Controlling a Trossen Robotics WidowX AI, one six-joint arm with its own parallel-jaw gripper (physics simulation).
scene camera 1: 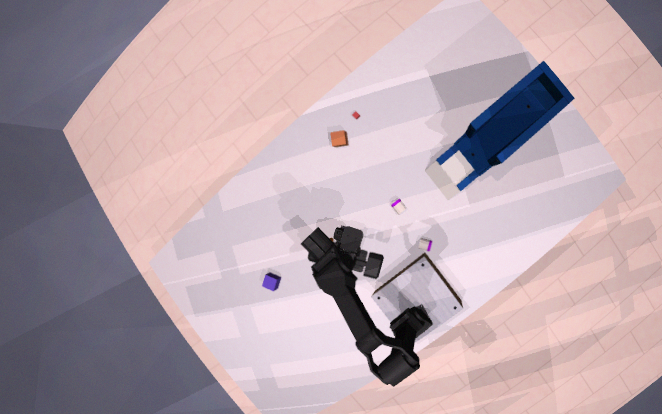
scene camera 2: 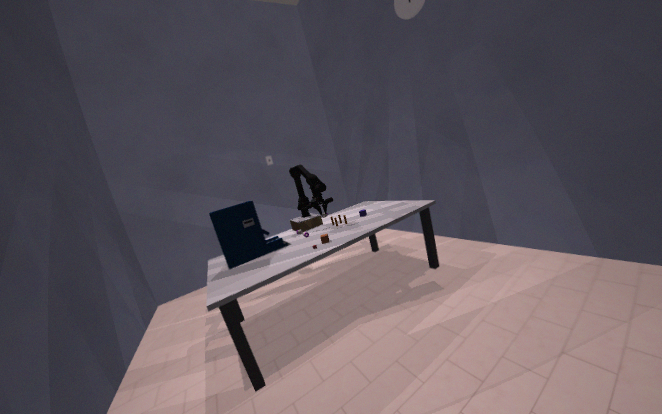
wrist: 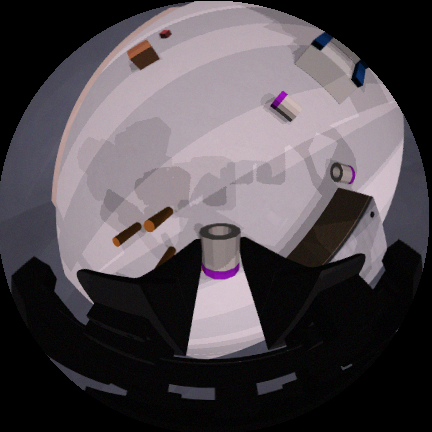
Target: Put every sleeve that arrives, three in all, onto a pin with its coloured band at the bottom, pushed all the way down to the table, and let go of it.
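My gripper (wrist: pixel 220 243) is shut on a light grey sleeve (wrist: pixel 220 251), held upright with its purple band at the bottom. It appears raised above the table; its exact height is hard to tell. Several upright brown pins with orange tops stand near it; one pin (wrist: pixel 158 219) (scene camera 2: pixel 345 219) is at the left in the wrist view, another pin (wrist: pixel 127 234) beside it, and a third pin (wrist: pixel 166 256) is partly behind the left finger. A second sleeve (scene camera 1: pixel 399 206) (wrist: pixel 286 106) (scene camera 2: pixel 306 234) lies on its side. A third sleeve (scene camera 1: pixel 425 244) (wrist: pixel 343 173) lies near the wooden block.
The wooden block (scene camera 1: pixel 440 295) (wrist: pixel 332 225) with a grey top is beside the arm base. A blue chute (scene camera 1: pixel 520 120) (scene camera 2: pixel 240 232) stands beyond the sleeves. An orange cube (scene camera 1: pixel 339 138) (wrist: pixel 143 55), a small red cube (scene camera 1: pixel 356 115) (wrist: pixel 165 34) and a purple cube (scene camera 1: pixel 271 281) (scene camera 2: pixel 362 213) lie on the table.
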